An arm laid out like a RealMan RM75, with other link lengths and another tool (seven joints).
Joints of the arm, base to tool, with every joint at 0 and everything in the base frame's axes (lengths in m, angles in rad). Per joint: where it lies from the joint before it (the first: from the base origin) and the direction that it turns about. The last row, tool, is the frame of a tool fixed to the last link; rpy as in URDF.
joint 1: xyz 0.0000 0.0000 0.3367 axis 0 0 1
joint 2: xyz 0.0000 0.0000 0.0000 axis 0 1 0
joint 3: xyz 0.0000 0.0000 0.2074 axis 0 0 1
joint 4: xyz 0.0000 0.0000 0.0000 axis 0 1 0
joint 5: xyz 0.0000 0.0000 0.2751 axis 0 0 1
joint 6: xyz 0.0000 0.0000 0.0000 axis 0 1 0
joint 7: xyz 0.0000 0.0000 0.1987 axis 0 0 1
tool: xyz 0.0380 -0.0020 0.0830 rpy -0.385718 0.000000 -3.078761
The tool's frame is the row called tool.
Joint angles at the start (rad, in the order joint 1, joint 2, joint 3, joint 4, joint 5, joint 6, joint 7):
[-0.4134, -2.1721, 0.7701, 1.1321, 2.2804, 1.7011, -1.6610]
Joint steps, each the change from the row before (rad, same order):
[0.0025, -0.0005, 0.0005, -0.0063, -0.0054, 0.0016, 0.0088]
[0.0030, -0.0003, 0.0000, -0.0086, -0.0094, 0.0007, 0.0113]
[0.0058, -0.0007, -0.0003, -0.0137, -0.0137, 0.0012, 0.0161]
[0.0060, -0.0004, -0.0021, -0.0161, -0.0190, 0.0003, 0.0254]
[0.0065, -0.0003, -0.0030, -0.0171, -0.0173, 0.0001, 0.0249]
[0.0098, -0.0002, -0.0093, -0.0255, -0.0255, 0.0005, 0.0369]
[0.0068, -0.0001, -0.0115, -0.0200, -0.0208, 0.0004, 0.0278]
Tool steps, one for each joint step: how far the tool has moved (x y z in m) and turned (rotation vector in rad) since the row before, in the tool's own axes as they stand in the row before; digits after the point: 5 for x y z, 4 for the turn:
[0.00064, -0.00214, 0.00015, 0.0060, -0.0060, 0.0002]
[0.00017, -0.00216, 0.00015, 0.0059, -0.0103, -0.0009]
[0.00101, -0.00332, 0.00017, 0.0088, -0.0142, -0.0041]
[0.00004, -0.00309, -0.00017, 0.0072, -0.0229, 0.0000]
[0.00087, -0.00283, -0.00025, 0.0059, -0.0210, -0.0020]
[0.00136, -0.00274, -0.00123, 0.0037, -0.0326, -0.0063]
[0.00038, -0.00079, -0.00154, -0.0016, -0.0278, -0.0079]

